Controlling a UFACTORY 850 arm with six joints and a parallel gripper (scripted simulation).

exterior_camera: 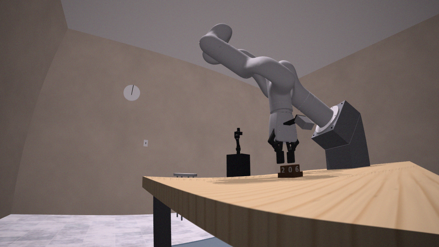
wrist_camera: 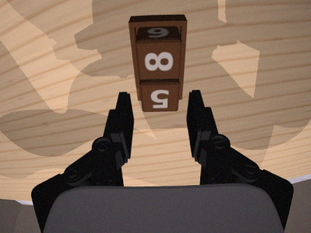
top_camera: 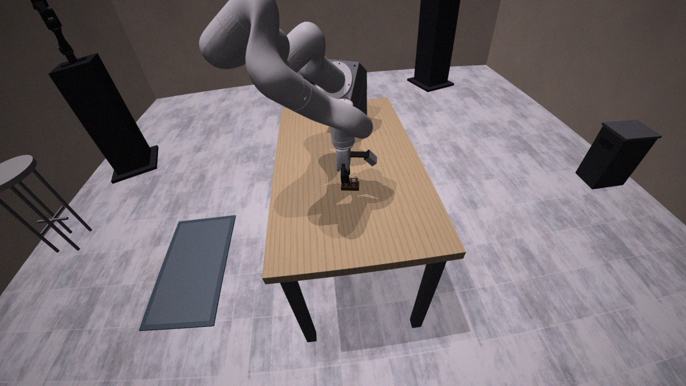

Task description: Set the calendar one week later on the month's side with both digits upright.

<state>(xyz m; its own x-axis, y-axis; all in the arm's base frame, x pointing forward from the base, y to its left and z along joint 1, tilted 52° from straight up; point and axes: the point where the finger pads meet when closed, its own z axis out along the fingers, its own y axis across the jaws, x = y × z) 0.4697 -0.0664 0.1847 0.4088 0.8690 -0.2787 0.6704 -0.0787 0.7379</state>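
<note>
Right now my hand is 6 cm above the dark brown tray, 1 cm to the right of it and 1 cm short of it.
</note>
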